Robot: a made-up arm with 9 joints. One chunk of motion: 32 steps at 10 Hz.
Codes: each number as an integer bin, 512 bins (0 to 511) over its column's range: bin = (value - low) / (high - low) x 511, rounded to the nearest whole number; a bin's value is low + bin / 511 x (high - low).
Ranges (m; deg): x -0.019..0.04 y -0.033..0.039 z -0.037..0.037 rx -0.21..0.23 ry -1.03..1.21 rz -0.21..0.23
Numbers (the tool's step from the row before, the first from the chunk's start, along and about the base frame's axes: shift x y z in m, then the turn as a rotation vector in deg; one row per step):
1: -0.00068 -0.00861 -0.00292 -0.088 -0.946 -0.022
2: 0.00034 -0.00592 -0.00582 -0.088 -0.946 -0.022
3: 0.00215 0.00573 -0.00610 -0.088 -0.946 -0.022
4: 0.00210 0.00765 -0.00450 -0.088 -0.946 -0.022
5: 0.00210 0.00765 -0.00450 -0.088 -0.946 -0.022
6: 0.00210 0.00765 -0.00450 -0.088 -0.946 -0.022
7: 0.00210 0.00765 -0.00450 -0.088 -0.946 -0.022
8: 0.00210 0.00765 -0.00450 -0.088 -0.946 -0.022
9: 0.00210 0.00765 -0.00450 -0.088 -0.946 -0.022
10: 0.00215 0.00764 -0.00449 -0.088 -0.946 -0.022
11: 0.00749 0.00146 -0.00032 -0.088 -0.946 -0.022
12: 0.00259 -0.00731 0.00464 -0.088 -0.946 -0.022
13: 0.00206 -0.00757 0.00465 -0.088 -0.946 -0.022
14: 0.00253 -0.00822 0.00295 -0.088 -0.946 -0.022
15: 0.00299 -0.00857 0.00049 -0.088 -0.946 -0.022
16: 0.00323 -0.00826 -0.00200 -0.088 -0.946 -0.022
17: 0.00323 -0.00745 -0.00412 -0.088 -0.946 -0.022
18: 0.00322 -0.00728 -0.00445 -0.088 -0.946 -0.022
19: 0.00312 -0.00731 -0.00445 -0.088 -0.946 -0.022
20: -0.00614 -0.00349 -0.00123 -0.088 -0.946 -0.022
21: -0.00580 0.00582 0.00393 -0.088 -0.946 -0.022
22: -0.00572 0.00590 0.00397 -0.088 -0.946 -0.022
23: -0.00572 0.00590 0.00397 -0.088 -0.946 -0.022
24: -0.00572 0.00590 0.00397 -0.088 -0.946 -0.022
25: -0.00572 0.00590 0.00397 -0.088 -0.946 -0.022
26: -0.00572 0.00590 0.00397 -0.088 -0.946 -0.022
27: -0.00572 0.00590 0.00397 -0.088 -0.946 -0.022
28: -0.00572 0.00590 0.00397 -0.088 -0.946 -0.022
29: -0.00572 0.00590 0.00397 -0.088 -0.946 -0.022
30: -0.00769 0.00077 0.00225 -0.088 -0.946 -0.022
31: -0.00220 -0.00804 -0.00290 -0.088 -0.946 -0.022
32: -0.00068 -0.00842 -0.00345 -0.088 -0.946 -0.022
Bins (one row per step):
1: 159 173 235 142 19 218
2: 168 192 215 142 19 218
3: 183 275 213 142 19 218
4: 183 289 224 142 19 218
5: 183 289 224 142 19 218
6: 183 289 224 142 19 218
7: 183 289 224 142 19 218
8: 183 289 224 142 19 218
9: 183 289 224 142 19 218
10: 183 288 224 142 19 218
11: 229 245 253 142 19 218
12: 187 182 288 142 19 218
13: 182 180 288 142 19 218
14: 186 176 276 142 19 218
15: 190 173 259 142 19 218
16: 193 176 242 142 19 218
17: 193 181 227 142 19 218
18: 192 183 225 142 19 218
19: 192 182 225 142 19 218
20: 111 209 247 142 19 218
21: 114 276 283 142 19 218
22: 115 276 283 142 19 218
23: 115 276 283 142 19 218
24: 115 276 283 142 19 218
25: 115 276 283 142 19 218
26: 115 276 283 142 19 218
27: 115 276 283 142 19 218
28: 115 276 283 142 19 218
29: 115 276 283 142 19 218
30: 98 240 271 142 19 218
31: 146 177 235 142 19 218
32: 159 174 232 142 19 218

